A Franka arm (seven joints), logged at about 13 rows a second.
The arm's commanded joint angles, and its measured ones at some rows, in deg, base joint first. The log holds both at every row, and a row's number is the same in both.
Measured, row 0:
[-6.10 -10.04 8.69 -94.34 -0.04 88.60 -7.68]
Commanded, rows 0 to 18:
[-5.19 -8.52 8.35 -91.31 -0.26 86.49 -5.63]
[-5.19 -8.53 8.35 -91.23 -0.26 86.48 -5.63]
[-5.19 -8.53 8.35 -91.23 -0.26 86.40 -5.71]
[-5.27 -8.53 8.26 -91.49 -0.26 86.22 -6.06]
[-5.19 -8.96 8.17 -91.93 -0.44 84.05 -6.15]
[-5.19 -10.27 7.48 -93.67 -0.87 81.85 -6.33]
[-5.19 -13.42 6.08 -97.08 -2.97 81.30 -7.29]
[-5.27 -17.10 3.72 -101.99 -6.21 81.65 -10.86]
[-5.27 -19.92 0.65 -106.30 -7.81 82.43 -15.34]
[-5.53 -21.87 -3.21 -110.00 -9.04 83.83 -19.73]
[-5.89 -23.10 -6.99 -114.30 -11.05 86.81 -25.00]
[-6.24 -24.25 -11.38 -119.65 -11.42 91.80 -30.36]
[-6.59 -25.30 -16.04 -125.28 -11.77 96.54 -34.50]
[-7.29 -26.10 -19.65 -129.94 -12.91 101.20 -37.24]
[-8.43 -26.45 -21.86 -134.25 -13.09 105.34 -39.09]
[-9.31 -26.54 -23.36 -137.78 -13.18 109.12 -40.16]
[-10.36 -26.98 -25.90 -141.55 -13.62 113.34 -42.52]
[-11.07 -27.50 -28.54 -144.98 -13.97 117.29 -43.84]
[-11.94 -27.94 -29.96 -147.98 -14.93 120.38 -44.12]
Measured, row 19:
[-10.78 -23.71 -27.48 -141.07 -12.76 114.95 -42.28]
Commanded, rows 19 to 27:
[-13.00 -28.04 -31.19 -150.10 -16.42 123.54 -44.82]
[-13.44 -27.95 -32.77 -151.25 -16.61 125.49 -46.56]
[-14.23 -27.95 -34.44 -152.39 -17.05 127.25 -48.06]
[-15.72 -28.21 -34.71 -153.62 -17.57 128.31 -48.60]
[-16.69 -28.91 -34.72 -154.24 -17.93 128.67 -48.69]
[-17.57 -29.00 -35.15 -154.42 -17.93 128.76 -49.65]
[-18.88 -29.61 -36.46 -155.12 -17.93 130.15 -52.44]
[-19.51 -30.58 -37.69 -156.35 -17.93 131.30 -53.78]
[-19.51 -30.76 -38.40 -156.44 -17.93 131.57 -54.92]
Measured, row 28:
[-18.50 -27.29 -36.57 -153.93 -16.51 129.74 -51.95]
